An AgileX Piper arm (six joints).
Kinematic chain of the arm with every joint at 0, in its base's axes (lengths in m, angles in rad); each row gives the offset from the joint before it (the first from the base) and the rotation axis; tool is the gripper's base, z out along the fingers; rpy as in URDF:
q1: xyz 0 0 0.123 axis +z
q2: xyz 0 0 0 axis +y
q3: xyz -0.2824 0 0.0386 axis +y
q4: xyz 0.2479 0 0.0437 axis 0.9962 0 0.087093
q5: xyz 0 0 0 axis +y
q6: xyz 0.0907 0 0.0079 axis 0.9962 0 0.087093
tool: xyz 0 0 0 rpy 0 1.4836 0
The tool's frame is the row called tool.
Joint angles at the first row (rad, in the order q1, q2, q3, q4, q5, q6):
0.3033 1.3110 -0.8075 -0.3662 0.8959 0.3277
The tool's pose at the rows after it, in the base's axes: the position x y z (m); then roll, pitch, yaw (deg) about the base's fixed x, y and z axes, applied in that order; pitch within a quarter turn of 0, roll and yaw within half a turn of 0:
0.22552 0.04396 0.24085 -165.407 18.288 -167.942
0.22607 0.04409 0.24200 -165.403 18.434 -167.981
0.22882 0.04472 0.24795 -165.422 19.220 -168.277
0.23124 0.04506 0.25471 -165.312 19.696 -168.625
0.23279 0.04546 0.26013 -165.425 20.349 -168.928
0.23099 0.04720 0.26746 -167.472 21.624 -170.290
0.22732 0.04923 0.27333 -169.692 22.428 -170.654
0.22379 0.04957 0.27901 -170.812 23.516 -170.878
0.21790 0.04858 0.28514 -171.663 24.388 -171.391
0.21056 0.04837 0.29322 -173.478 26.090 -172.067
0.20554 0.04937 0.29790 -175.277 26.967 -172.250
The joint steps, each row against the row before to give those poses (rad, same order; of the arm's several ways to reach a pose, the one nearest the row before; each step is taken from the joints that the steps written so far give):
0.0000 0.0000 0.0000 0.0000 -0.0024 0.0000
0.0000 0.0000 -0.0046 0.0000 0.0021 0.0000
0.0000 0.0000 -0.0232 0.0000 0.0107 0.0017
0.0000 0.0000 -0.0268 0.0000 0.0201 0.0000
0.0000 -0.0023 -0.0192 0.0019 0.0107 0.0004
0.0000 -0.0177 -0.0150 0.0335 0.0065 -0.0020
0.0000 -0.0217 -0.0067 0.0440 0.0038 -0.0242
0.0000 -0.0223 -0.0036 0.0198 0.0023 -0.0105
0.0000 -0.0301 0.0000 0.0137 0.0126 -0.0039
0.0000 -0.0398 0.0000 0.0281 0.0043 -0.0093
0.0000 -0.0247 0.0000 0.0338 0.0017 -0.0190

